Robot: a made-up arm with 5 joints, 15 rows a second.
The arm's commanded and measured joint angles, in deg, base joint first. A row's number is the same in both.
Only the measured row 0 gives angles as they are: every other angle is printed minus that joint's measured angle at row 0.
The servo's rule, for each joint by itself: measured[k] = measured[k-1] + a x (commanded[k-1-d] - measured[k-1]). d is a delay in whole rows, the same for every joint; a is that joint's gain. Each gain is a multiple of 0.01, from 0.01 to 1. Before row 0 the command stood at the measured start. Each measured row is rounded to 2 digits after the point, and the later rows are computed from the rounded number. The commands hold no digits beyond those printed.
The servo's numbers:
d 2
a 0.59 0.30 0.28 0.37 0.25
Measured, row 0:
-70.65, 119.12, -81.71, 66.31, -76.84
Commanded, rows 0 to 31:
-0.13, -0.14, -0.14, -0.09, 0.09
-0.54, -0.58, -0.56, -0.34, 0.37
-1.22, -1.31, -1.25, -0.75, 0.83
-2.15, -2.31, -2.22, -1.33, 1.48
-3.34, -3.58, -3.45, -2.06, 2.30
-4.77, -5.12, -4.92, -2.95, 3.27
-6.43, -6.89, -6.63, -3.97, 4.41
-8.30, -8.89, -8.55, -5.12, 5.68
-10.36, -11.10, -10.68, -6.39, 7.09
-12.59, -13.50, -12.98, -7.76, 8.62
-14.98, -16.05, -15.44, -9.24, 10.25
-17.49, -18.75, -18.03, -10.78, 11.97
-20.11, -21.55, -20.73, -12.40, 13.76
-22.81, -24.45, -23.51, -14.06, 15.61
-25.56, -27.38, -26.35, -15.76, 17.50
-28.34, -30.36, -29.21, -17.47, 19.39
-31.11, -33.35, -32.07, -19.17, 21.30
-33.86, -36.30, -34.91, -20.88, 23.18
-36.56, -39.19, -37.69, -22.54, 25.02
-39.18, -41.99, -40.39, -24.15, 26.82
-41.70, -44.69, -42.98, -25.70, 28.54
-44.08, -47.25, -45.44, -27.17, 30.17
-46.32, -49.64, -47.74, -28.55, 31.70
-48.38, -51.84, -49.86, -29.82, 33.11
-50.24, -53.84, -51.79, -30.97, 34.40
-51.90, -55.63, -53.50, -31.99, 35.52
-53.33, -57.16, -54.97, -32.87, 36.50
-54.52, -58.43, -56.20, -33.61, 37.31
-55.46, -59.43, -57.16, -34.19, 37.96
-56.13, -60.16, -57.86, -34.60, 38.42
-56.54, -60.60, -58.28, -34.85, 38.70
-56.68, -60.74, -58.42, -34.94, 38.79
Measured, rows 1 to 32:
0.00, 0.00, 0.00, 0.00, 0.00
0.00, 0.00, 0.00, 0.00, 0.00
-0.08, -0.04, -0.04, -0.03, 0.02
-0.35, -0.20, -0.19, -0.14, 0.11
-0.86, -0.53, -0.49, -0.37, 0.29
-1.62, -1.06, -0.97, -0.73, 0.59
-2.63, -1.82, -1.66, -1.22, 1.02
-3.89, -2.81, -2.57, -1.86, 1.58
-5.39, -4.03, -3.71, -2.64, 2.29
-7.11, -5.49, -5.07, -3.56, 3.14
-9.03, -7.17, -6.64, -4.61, 4.13
-11.13, -9.07, -8.42, -5.78, 5.25
-13.40, -11.16, -10.39, -7.06, 6.50
-15.81, -13.44, -12.53, -8.44, 7.87
-18.35, -15.87, -14.83, -9.91, 9.34
-20.98, -18.44, -17.26, -11.45, 10.91
-23.68, -21.12, -19.81, -13.04, 12.56
-26.43, -23.89, -22.44, -14.68, 14.27
-29.19, -26.73, -25.14, -16.34, 16.03
-31.95, -29.60, -27.88, -18.02, 17.82
-34.67, -32.48, -30.63, -19.69, 19.62
-37.33, -35.33, -33.36, -21.34, 21.42
-39.91, -38.14, -36.05, -22.95, 23.20
-42.37, -40.87, -38.68, -24.51, 24.94
-44.70, -43.50, -41.22, -26.00, 26.63
-46.87, -46.00, -43.64, -27.41, 28.25
-48.86, -48.35, -45.92, -28.73, 29.79
-50.65, -50.53, -48.04, -29.94, 31.22
-52.23, -52.52, -49.98, -31.02, 32.54
-53.58, -54.29, -51.72, -31.98, 33.73
-54.69, -55.83, -53.24, -32.80, 34.79
-55.54, -57.13, -54.53, -33.47, 35.70

